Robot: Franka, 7 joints.
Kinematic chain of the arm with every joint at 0, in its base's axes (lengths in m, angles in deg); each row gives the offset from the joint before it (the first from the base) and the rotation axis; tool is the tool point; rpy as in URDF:
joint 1: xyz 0 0 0.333 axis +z
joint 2: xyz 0 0 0 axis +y
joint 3: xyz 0 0 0.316 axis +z
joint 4: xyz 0.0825 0 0 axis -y
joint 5: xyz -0.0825 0 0.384 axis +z
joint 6: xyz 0 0 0 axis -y
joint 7: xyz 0.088 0 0 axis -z
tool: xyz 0 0 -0.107 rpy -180 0 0
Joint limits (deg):
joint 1: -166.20..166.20
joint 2: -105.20..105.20
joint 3: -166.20..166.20
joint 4: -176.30..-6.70
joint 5: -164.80..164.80
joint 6: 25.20..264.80
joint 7: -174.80..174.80
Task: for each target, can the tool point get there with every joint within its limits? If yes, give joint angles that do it. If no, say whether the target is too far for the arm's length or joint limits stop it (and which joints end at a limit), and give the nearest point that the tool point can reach.
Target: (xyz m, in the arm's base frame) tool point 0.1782 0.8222 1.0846
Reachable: no: too far | nearest point 0.1355 0.6252 0.9046 | short by 0.270 m
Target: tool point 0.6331 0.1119 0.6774
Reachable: yes | joints -132.95 -64.49 56.81 -56.05 90.15 59.76 -4.93
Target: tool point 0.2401 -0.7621 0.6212
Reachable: yes | joints -79.21 59.76 20.56 -26.37 -28.10 172.34 -4.55
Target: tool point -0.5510 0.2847 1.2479
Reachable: no: too far | nearest point -0.4277 0.2210 1.0431 | short by 0.247 m
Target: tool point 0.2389 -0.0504 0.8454
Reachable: yes | joints -16.64 -44.65 15.50 -115.31 -86.97 77.67 127.13
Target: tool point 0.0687 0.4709 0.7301
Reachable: yes | joints 83.70 -22.31 -3.14 -111.31 41.09 130.58 -109.66
